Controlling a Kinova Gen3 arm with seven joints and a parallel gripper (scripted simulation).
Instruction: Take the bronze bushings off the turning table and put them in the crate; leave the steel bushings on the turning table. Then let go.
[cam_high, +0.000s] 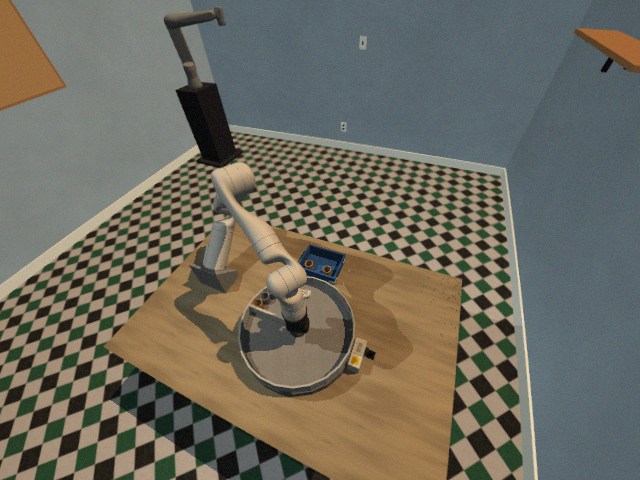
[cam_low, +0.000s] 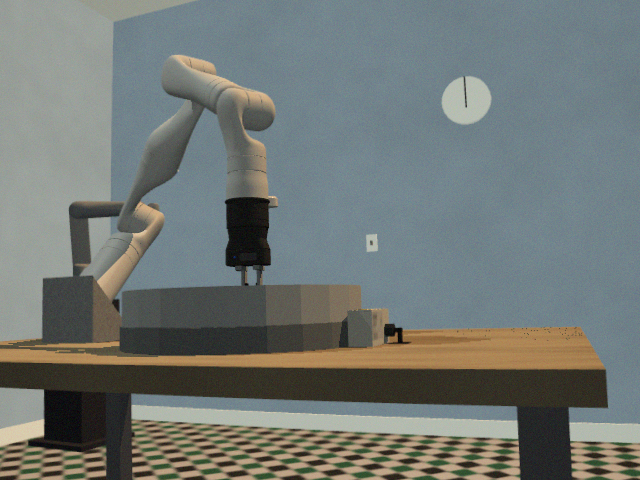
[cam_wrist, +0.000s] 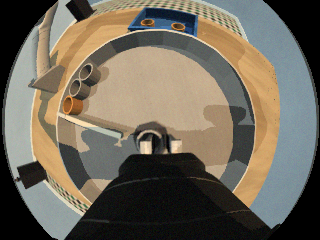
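The grey turning table lies 4 cm below my hand and 1 cm behind it. From my hand the other things lie so: blue crate: 33 cm to the left, 8 cm behind, 7 cm below.
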